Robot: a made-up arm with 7 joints.
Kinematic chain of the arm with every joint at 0, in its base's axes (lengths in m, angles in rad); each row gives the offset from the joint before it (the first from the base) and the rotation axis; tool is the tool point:
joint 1: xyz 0 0.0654 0 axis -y
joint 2: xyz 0 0.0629 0 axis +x
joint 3: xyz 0 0 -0.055 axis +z
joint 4: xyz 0 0 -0.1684 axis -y
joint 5: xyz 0 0 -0.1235 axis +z
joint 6: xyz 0 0 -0.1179 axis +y
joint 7: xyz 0 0 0 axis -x
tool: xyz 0 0 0
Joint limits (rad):
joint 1: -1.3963..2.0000
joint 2: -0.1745..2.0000
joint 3: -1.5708..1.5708
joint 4: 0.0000..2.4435
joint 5: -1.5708..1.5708
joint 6: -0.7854..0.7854
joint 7: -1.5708..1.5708
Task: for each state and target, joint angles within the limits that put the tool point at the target. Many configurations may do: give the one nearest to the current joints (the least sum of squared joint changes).
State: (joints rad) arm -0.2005 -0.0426 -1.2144 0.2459 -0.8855 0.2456 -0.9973
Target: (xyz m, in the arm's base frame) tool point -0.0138 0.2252 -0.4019
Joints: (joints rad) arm -0.2518 0.6917 -1.1124 0.9479 -0.8855 0.2456 -0.9973
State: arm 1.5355 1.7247 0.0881 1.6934 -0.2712 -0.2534 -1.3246
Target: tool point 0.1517 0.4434 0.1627
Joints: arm 1.1343 1.5829 -0.3301 1.1850 -0.2712 -0.2534 -1.3246
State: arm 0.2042 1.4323 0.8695 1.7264 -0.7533 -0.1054 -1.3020
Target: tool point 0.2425 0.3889 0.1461
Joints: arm -0.3396 1.8642 0.6394 1.1920 -0.7533 -0.1054 -1.3020
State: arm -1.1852 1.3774 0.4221 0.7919 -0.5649 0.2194 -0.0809
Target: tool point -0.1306 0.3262 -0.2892
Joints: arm -1.2375 0.7697 -0.0417 1.2727 -0.5649 0.2194 -0.0809
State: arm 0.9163 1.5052 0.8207 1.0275 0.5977 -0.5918 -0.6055
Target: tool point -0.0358 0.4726 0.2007
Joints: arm 0.9383 1.5401 0.8433 1.0685 0.5977 -0.5918 -0.6055
